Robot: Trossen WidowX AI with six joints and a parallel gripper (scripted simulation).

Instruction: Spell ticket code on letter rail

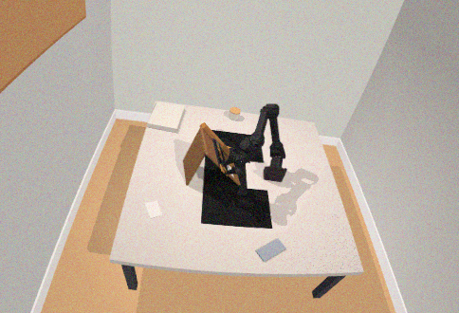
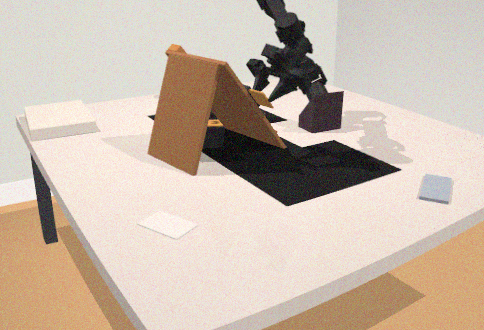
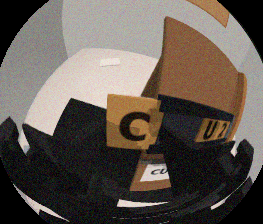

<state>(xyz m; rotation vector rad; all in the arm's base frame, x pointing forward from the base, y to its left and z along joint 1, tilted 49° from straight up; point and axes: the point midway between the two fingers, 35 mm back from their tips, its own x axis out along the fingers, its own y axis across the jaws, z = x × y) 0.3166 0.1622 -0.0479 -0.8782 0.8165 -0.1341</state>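
My gripper tip is 4 cm past the white ticket, 8 cm to the left of it and 8 cm above it. Also, from my gripper tip: black mat: 13 cm behind, 14 cm to the right, 17 cm below; letter tile marked c: right at my gripper tip; white card: 34 cm ahead, 20 cm to the left, 17 cm below.
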